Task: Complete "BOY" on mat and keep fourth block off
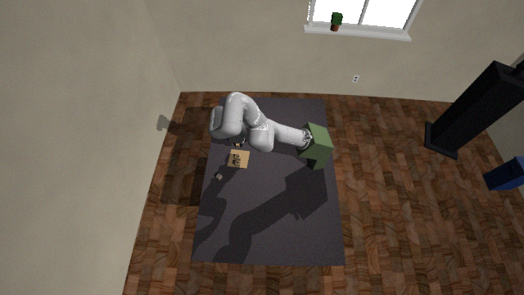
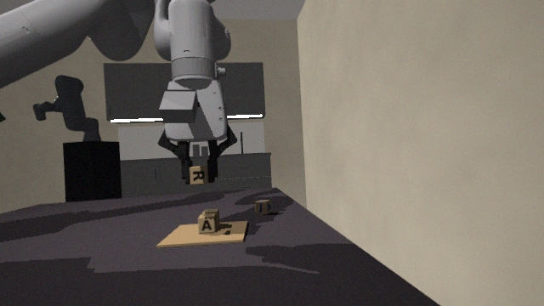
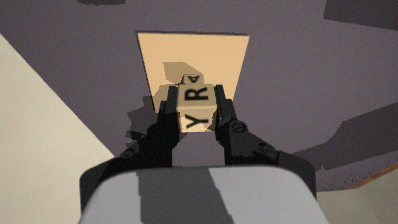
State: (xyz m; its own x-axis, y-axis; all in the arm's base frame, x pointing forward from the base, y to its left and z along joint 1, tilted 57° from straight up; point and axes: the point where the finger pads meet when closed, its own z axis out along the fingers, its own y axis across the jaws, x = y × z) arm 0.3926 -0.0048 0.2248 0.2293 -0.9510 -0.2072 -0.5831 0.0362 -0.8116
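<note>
Right now my hand is 12 cm above the tan mat, 5 cm to the right of it and 2 cm past it.
</note>
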